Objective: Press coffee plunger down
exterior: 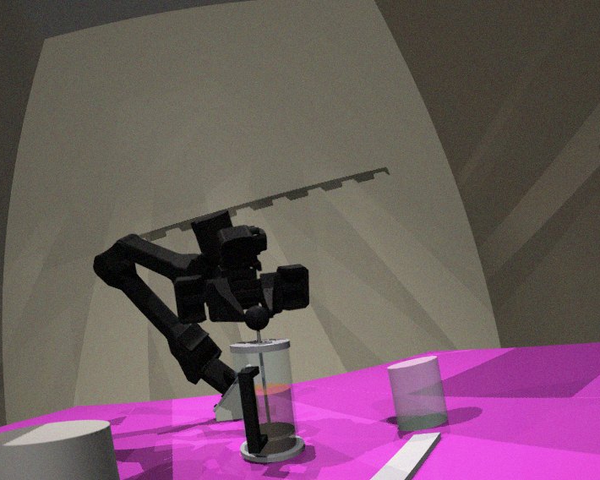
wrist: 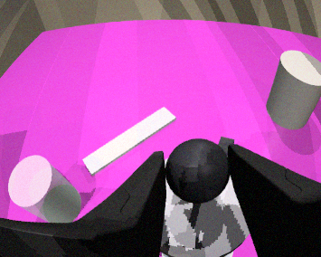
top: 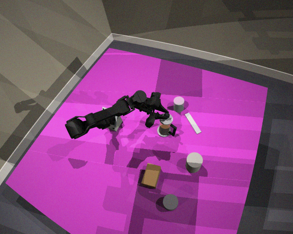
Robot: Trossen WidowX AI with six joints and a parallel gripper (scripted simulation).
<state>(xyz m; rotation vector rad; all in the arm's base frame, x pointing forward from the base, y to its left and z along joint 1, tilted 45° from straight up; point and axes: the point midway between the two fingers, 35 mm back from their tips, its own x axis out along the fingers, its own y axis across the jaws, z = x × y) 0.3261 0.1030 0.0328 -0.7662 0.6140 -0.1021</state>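
The coffee press lies 1 cm to the right of my gripper tip and 9 cm below it. The rest, counted from my gripper tip: flat white bar: 12 cm ahead, 9 cm to the left, 17 cm below; then pale cylinder: 1 cm ahead, 17 cm to the left, 13 cm below; then orange box: 29 cm to the right, 15 cm below.
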